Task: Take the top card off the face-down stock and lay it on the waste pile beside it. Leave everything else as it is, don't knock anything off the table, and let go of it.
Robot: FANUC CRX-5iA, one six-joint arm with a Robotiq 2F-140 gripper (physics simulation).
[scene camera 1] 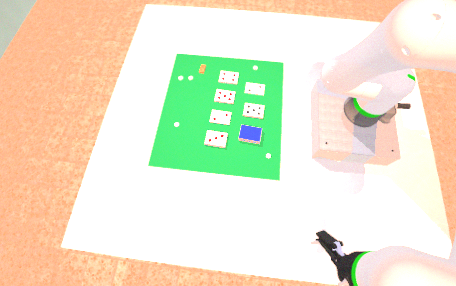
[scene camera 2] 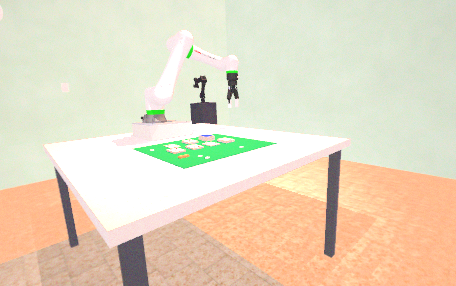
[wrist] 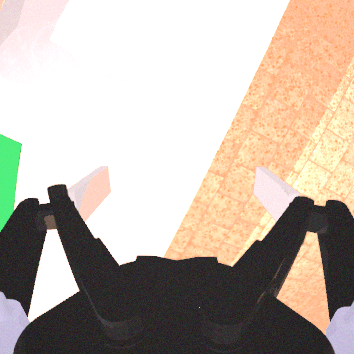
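Where they show: gripper, between the fingertips: [scene camera 1: 325, 267] [scene camera 2: 233, 107] [wrist: 181, 179]; arm's base, origin of its link: [scene camera 1: 361, 110] [scene camera 2: 156, 122].
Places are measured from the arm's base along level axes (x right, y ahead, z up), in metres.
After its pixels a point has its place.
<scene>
The face-down stock [scene camera 1: 250, 133] {x -0.081, y 0.447, z -0.069 m} [scene camera 2: 206, 136] {x -0.057, y 0.471, z -0.070 m} is a blue-topped stack near the robot side of the green mat [scene camera 1: 165, 145] {x -0.133, y 0.806, z -0.096 m} [scene camera 2: 250, 143] {x -0.136, y 0.749, z -0.096 m} [wrist: 7, 175] {x -0.243, y 0.410, z -0.096 m}. A face-up pile with black pips [scene camera 1: 254, 110] {x 0.040, y 0.428, z -0.085 m} lies beside it in scene camera 1, and a face-up pile with red pips [scene camera 1: 216, 139] {x -0.107, y 0.589, z -0.081 m} lies on its other side; which one is the waste pile I cannot tell for certain. My gripper [scene camera 1: 320, 237] [scene camera 2: 233, 104] {x -0.574, y 0.241, z 0.072 m} [wrist: 181, 179] {x -0.574, y 0.241, z 0.072 m} is open and empty, pointing down high above the table edge, well away from the stock. The stock does not show in the wrist view.
Several more face-up cards, such as one with red pips [scene camera 1: 225, 96] {x 0.113, y 0.559, z -0.088 m}, lie on the mat. An orange block [scene camera 1: 202, 69] {x 0.265, y 0.675, z -0.088 m} [scene camera 2: 184, 156] {x 0.273, y 0.686, z -0.090 m} and several small white discs, one [scene camera 1: 268, 156] {x -0.173, y 0.372, z -0.092 m} near the stock, are also there. The robot's base block [scene camera 1: 332, 125] {x -0.071, y 0.128, z 0.001 m} [scene camera 2: 160, 130] {x 0.076, y 0.171, z -0.036 m} stands beside the mat.
</scene>
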